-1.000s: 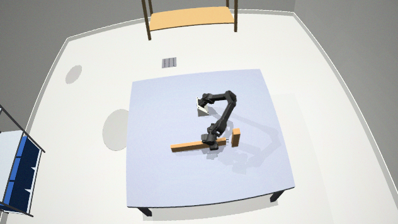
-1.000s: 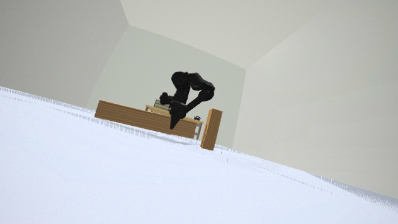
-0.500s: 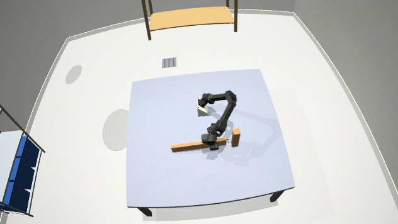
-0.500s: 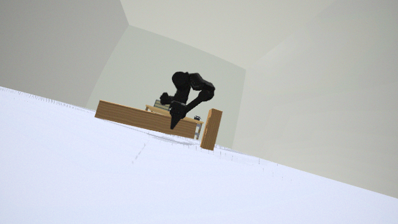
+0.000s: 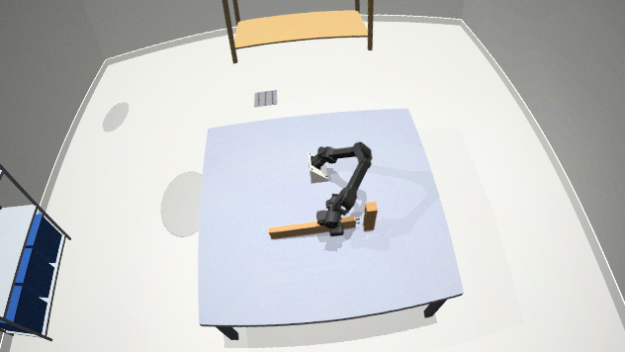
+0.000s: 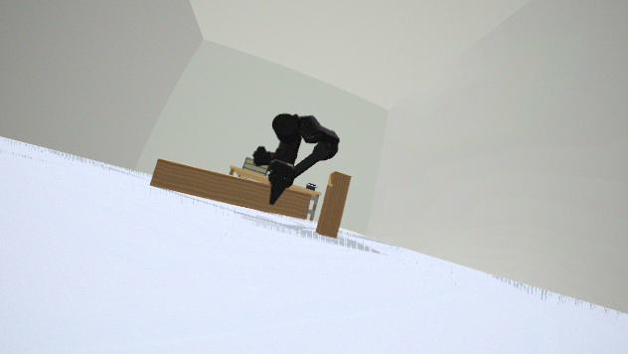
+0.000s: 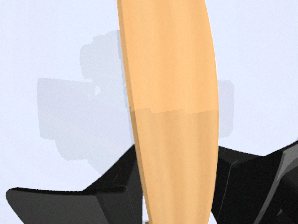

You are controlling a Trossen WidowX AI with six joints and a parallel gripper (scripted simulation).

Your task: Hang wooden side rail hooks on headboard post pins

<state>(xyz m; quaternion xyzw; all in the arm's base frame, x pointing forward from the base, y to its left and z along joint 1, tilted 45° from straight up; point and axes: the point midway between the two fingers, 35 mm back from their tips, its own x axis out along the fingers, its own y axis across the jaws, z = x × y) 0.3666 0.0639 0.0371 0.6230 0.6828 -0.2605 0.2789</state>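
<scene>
The headboard post lies 1 cm behind my gripper tip, 17 cm to the left of it and 4 cm above it.
</scene>
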